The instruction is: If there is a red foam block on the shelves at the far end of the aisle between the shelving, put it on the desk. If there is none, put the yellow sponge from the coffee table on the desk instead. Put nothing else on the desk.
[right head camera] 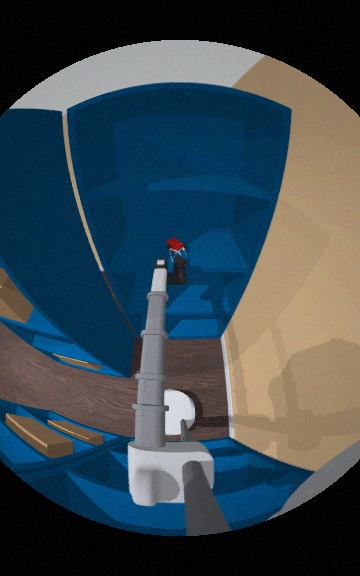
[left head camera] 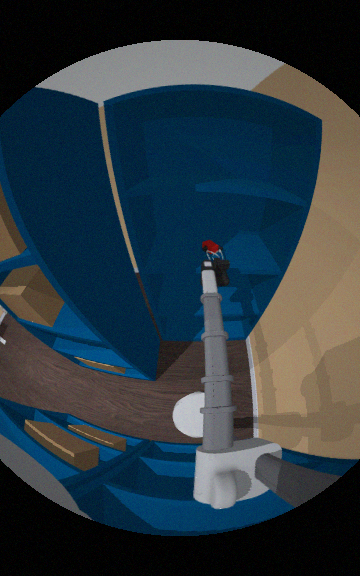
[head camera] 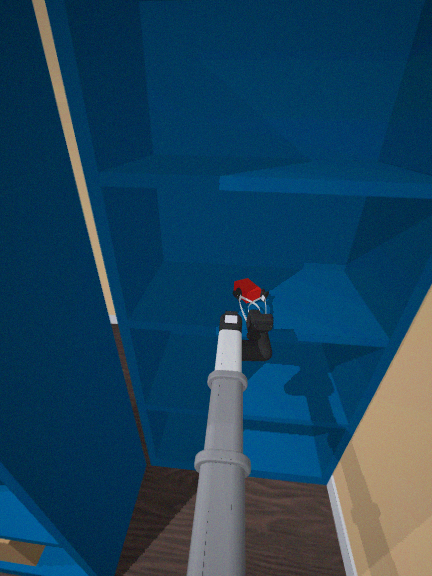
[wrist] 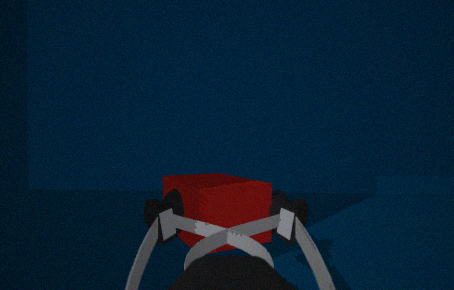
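Pixels of known places: gripper, between the fingertips: (right head camera: 175, 244) (left head camera: 211, 246) (head camera: 250, 290) (wrist: 225, 206); robot's base, origin of its link: (right head camera: 170, 411) (left head camera: 197, 413).
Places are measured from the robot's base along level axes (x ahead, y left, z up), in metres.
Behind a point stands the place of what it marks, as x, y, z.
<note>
A red foam block (head camera: 247, 288) {0.913, -0.052, 1.024} (left head camera: 211, 245) {0.910, -0.059, 1.024} (right head camera: 175, 244) {0.899, -0.062, 1.024} (wrist: 235, 202) {0.898, -0.074, 1.012} is at a middle level of the blue shelf unit, turned at an angle between the fingers. My gripper (head camera: 251, 293) {0.942, -0.064, 0.999} (left head camera: 213, 248) {0.942, -0.064, 0.999} (right head camera: 176, 246) {0.942, -0.064, 0.999} (wrist: 225, 206) {0.942, -0.064, 0.999} is shut on it, with a dark fingertip pressed against each side in the wrist view. The block is over the shelf board (head camera: 325, 310) {0.892, -0.334, 0.963} (wrist: 400, 240) {0.967, -0.227, 0.963}; whether it rests on the board or is slightly above it, I cannot tell. The desk, the coffee table and the yellow sponge do not show.
Another shelf board (head camera: 325, 186) {0.759, -0.199, 1.406} is above the gripper. A tall blue panel (head camera: 45, 300) {0.544, 0.408, 1.190} stands close on the left, and a tan wall (head camera: 400, 400) {0.664, -0.546, 0.796} on the right. Cardboard boxes (left head camera: 37, 295) (right head camera: 42, 436) stand on side shelves. The long arm reaches into the shelf unit over dark wooden floor (head camera: 285, 520) {0.593, -0.305, -0.028}.
</note>
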